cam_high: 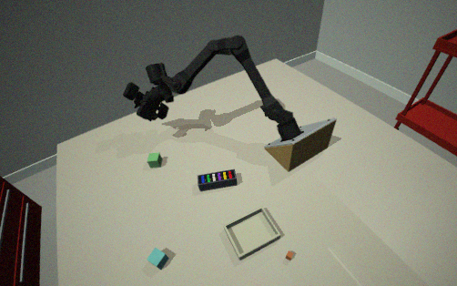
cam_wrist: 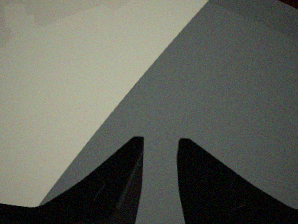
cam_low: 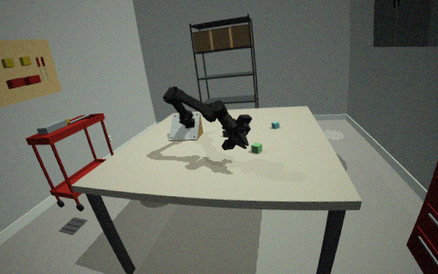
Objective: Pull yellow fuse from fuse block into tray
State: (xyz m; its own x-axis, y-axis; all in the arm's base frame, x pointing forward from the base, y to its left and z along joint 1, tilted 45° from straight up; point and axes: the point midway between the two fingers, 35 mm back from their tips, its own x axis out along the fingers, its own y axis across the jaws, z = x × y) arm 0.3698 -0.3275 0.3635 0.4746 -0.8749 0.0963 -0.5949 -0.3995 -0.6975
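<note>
Right now the green fuse is 7 cm behind my gripper tip, 44 cm to the left of it and 10 cm below it. From my gripper tip the other things lie so: yellow fuse (12 cm behind, 46 cm to the left, 10 cm below); tray (7 cm behind, 66 cm to the left, 13 cm below).
</note>
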